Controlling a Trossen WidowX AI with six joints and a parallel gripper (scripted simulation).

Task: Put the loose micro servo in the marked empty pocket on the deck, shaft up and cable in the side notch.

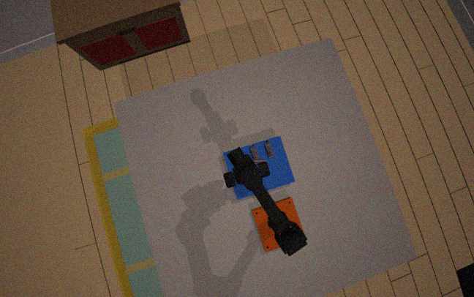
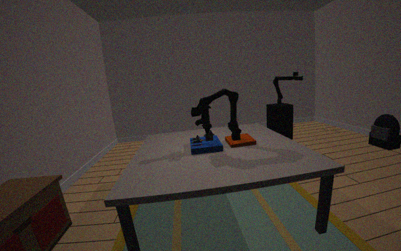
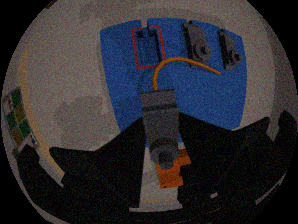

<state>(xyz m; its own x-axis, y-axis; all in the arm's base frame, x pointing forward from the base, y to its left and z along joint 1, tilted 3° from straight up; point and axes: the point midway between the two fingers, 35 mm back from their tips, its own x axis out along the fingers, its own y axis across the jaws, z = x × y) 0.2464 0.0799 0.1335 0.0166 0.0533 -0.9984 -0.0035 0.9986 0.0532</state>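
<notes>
My gripper tip is now 30 mm past the blue deck, 80 mm to the left of it and 100 mm above it.
</notes>
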